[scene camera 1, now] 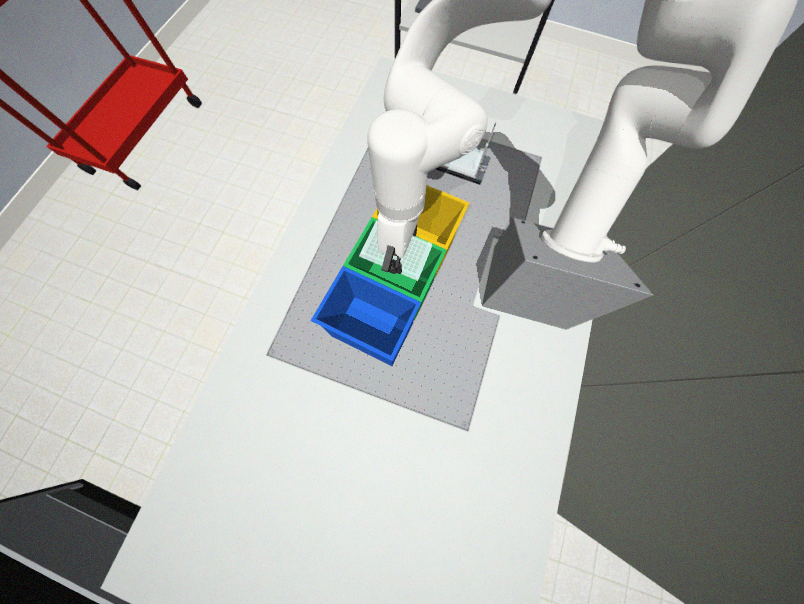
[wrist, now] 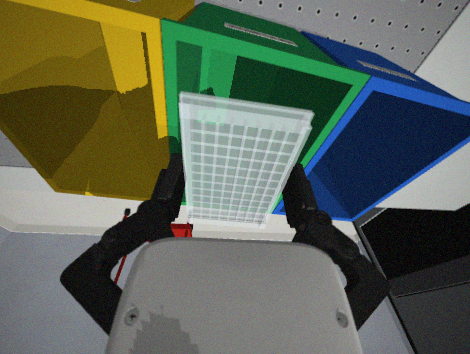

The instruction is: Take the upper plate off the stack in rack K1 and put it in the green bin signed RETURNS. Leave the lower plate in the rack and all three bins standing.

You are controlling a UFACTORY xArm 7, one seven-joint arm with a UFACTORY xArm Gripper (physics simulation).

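Places are measured from the arm's base along level axes (x right, y ahead, z up), in centimetres.
Pixels of known places: gripper, between the fingertips: [scene camera 1: 401, 251] [wrist: 236, 170]; arm's base, origin of its link: [scene camera 1: 570, 247].
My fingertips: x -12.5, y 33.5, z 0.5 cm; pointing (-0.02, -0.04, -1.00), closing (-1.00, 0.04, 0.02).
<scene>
Ahead of a thing's pixels: the offset from my fingertips to its top centre. Level surfaces: height alone.
The gripper [scene camera 1: 392, 260] [wrist: 239, 187] is shut on the upper plate, a clear, gridded plate {dz +1.5, dx +0.1, dy +1.1 cm} [scene camera 1: 417, 254] [wrist: 240, 165], gripped by its two long sides. The plate is over the mouth of the green bin {dz -2.4, dx -0.5, dy +1.1 cm} [scene camera 1: 361, 271] [wrist: 270, 55]; how far it reaches below the rim cannot be told. The green bin stands upright between the yellow bin {dz -2.4, dx +12.4, dy -0.8 cm} [scene camera 1: 454, 201] [wrist: 65, 30] and the blue bin {dz -2.4, dx -13.5, dy +3.0 cm} [scene camera 1: 370, 315] [wrist: 400, 135], both upright. Rack K1 {dz -6.5, dx +43.8, dy -5.7 cm} [scene camera 1: 462, 176] is partly hidden behind the arm in the scene view, with a pale plate {dz -16.9, dx +43.9, dy -4.8 cm} [scene camera 1: 465, 162] in it. The bin labels are too oblique to read.
The bins and rack stand on a grey perforated board {dz -20.3 cm} [scene camera 1: 428, 390] on the white table {dz -21.7 cm} [scene camera 1: 324, 487]. The arm's grey base block [scene camera 1: 558, 292] is right of the bins. A red cart [scene camera 1: 123, 117] and a dark cabinet [scene camera 1: 64, 533] stand off the table.
</scene>
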